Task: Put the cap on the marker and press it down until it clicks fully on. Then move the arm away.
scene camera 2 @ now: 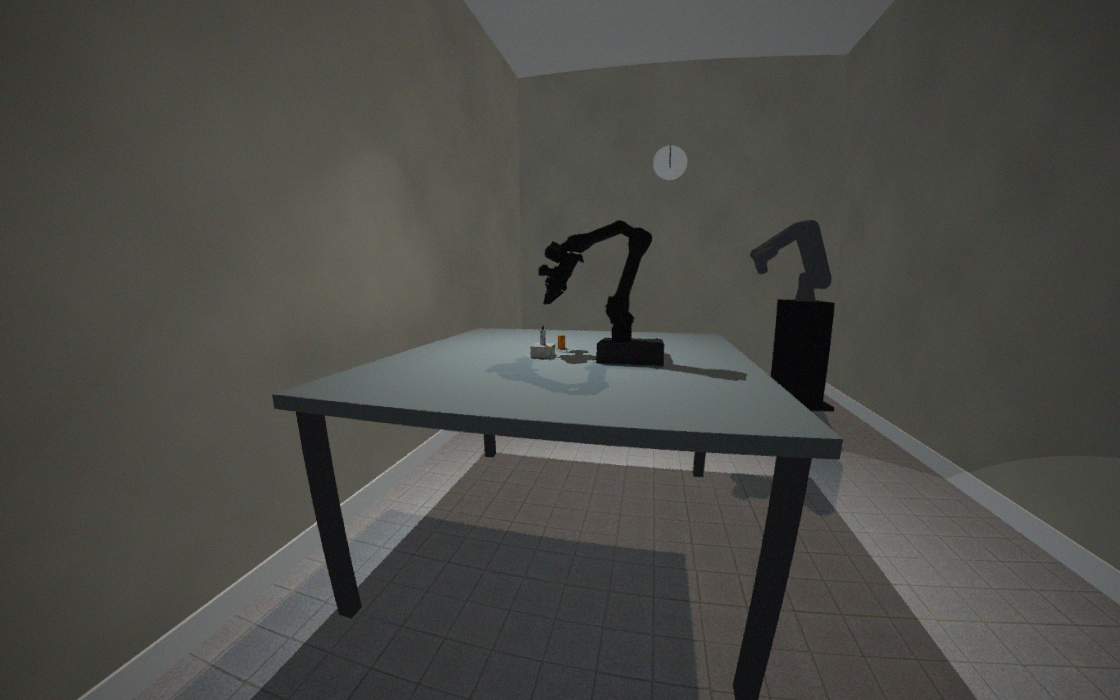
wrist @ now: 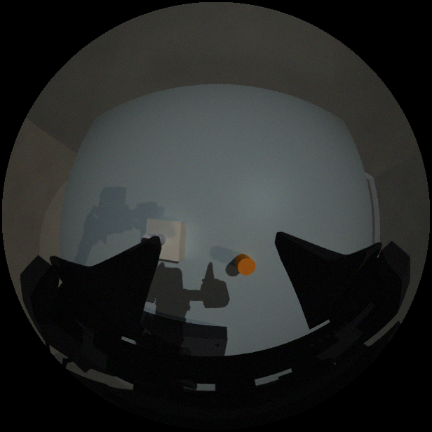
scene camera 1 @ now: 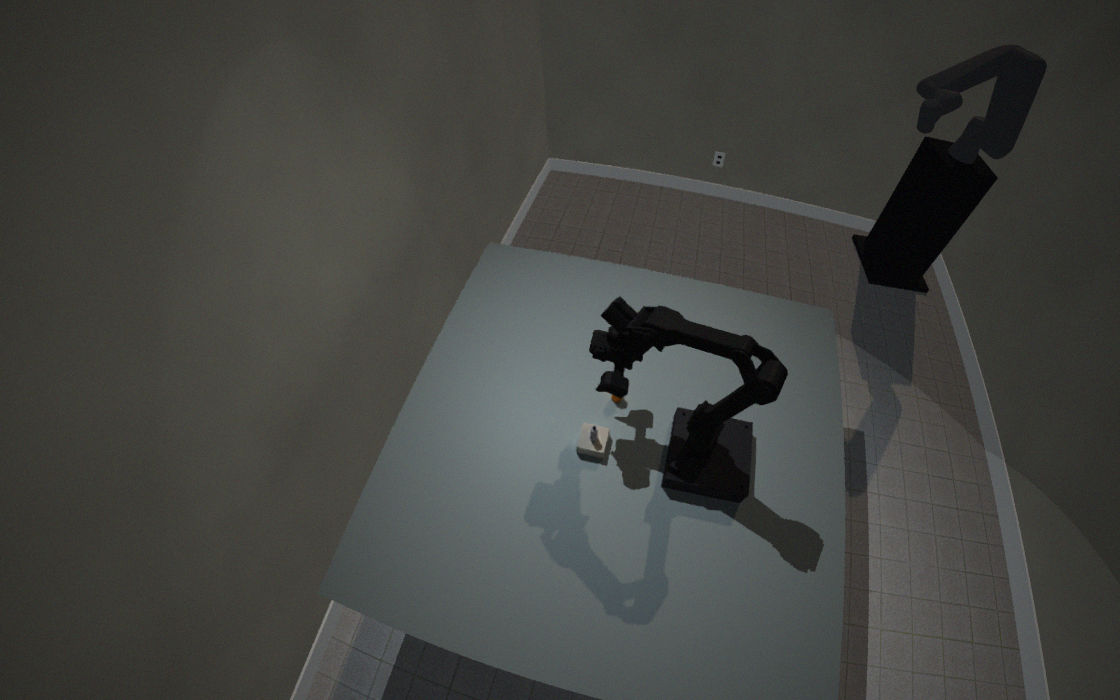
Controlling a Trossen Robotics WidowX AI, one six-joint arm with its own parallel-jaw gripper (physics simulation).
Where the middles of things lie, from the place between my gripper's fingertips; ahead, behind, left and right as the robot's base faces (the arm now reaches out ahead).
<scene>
Now: the pale block (scene camera 1: 585, 445) 11 cm to the left of my hand and 16 cm below it.
</scene>
